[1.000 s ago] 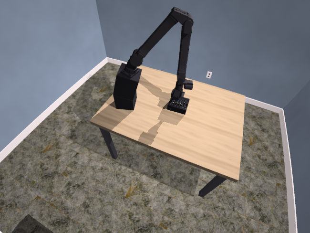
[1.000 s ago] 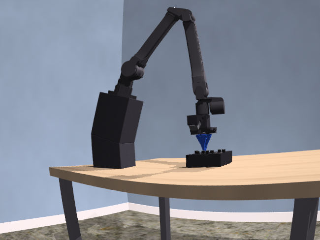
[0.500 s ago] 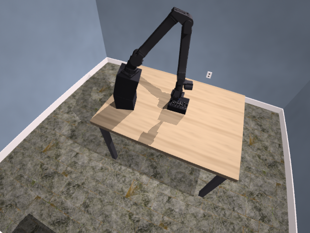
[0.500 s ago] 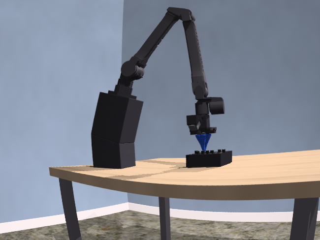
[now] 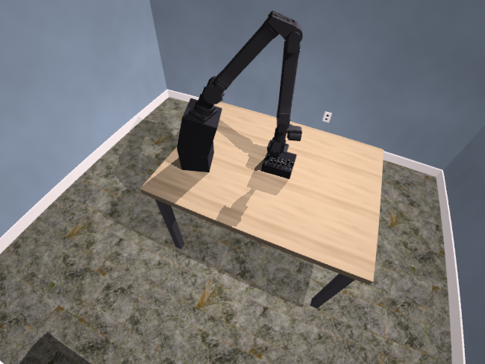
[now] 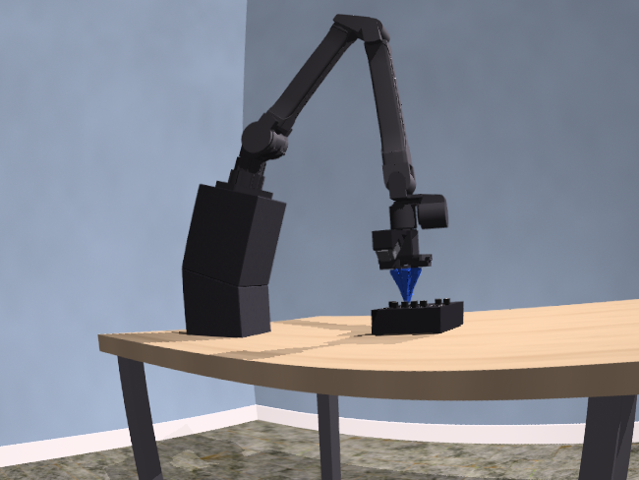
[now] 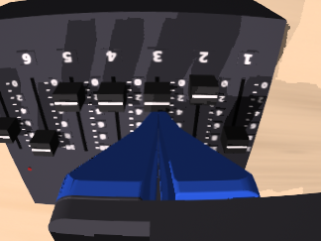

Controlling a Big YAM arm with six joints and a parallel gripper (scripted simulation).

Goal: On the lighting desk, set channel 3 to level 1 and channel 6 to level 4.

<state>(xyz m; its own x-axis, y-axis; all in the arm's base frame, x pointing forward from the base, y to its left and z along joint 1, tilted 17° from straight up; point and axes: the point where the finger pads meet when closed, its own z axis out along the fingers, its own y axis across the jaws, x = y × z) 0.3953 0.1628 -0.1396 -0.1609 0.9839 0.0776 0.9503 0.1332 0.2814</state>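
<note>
My gripper is now 1 cm to the left of the channel 3 fader cap and 1 cm above it. Round my hand: channel 4 fader cap (2 cm ahead, 1 cm to the right, 1 cm below); channel 2 fader cap (2 cm behind, 2 cm to the right, 1 cm below); channel 1 fader cap (4 cm behind, 1 cm to the left, 1 cm below).
</note>
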